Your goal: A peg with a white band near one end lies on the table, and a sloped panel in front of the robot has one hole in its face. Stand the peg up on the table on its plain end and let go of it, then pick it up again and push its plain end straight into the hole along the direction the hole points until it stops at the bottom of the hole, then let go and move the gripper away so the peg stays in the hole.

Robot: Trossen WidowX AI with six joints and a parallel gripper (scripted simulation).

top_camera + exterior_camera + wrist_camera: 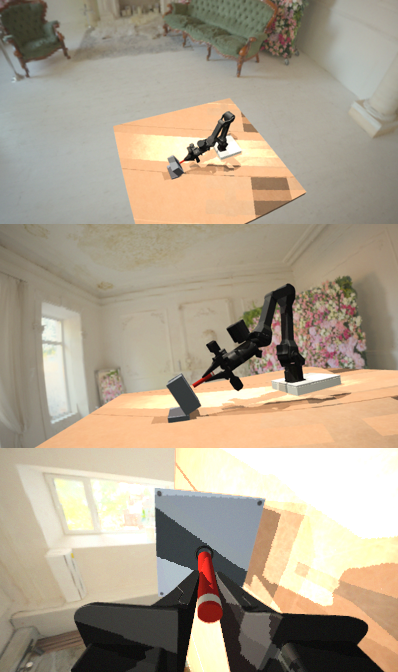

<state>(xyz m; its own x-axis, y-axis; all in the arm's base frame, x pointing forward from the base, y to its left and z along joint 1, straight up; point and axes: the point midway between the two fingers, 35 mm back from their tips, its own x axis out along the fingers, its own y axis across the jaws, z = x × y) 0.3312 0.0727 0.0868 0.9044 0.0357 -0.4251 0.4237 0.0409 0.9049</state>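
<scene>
Now: the grey sloped panel 70 mm ahead of my gripper tip, 30 mm below it and 10 mm to the left of it. Also, from my gripper tip: grey foot: 100 mm below, 100 mm ahead, 10 mm to the left; red peg: 20 mm behind, 10 mm above.
</scene>
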